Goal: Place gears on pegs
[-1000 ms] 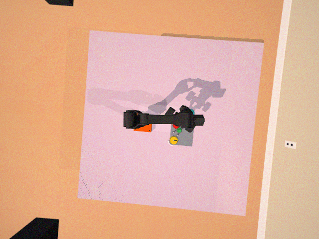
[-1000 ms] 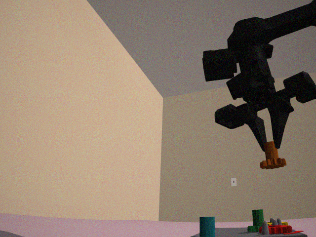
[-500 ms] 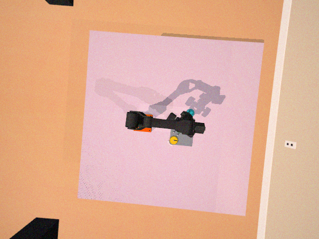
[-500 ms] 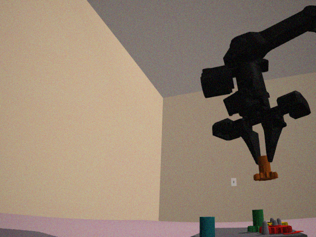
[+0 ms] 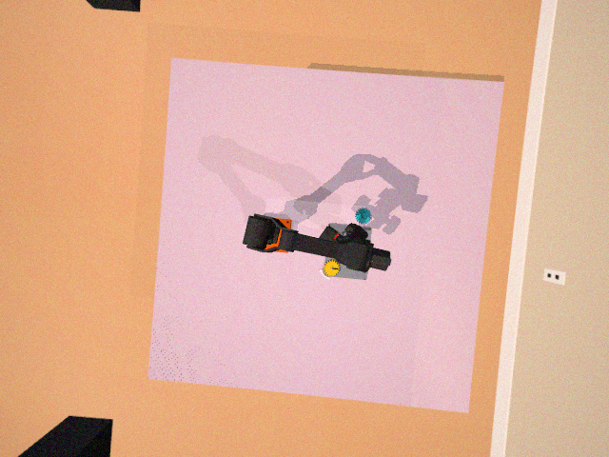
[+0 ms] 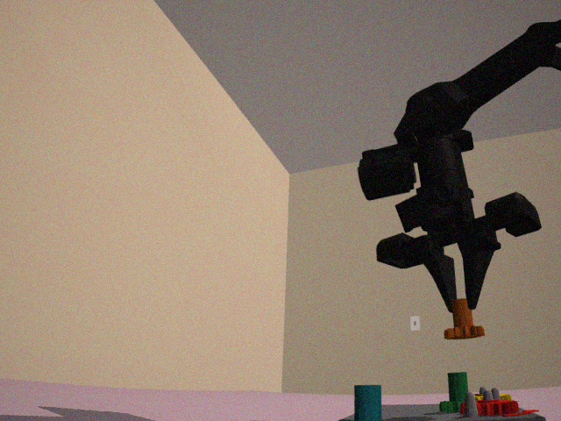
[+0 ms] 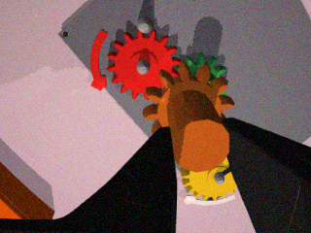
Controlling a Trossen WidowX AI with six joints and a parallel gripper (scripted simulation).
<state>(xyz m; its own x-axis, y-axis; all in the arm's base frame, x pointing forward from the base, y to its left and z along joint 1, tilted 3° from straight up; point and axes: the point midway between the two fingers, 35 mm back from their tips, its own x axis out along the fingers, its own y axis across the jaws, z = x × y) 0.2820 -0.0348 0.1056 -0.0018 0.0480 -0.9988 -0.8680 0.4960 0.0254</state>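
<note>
The green gear is 9 cm below my gripper tip, 2 cm to the right of it and 1 cm ahead of it. Round my gripper tip: red gear (10 cm below, 2 cm to the left, 2 cm behind); then orange gear (1 cm below); then grey board (10 cm below, 3 cm to the right, 3 cm ahead).
</note>
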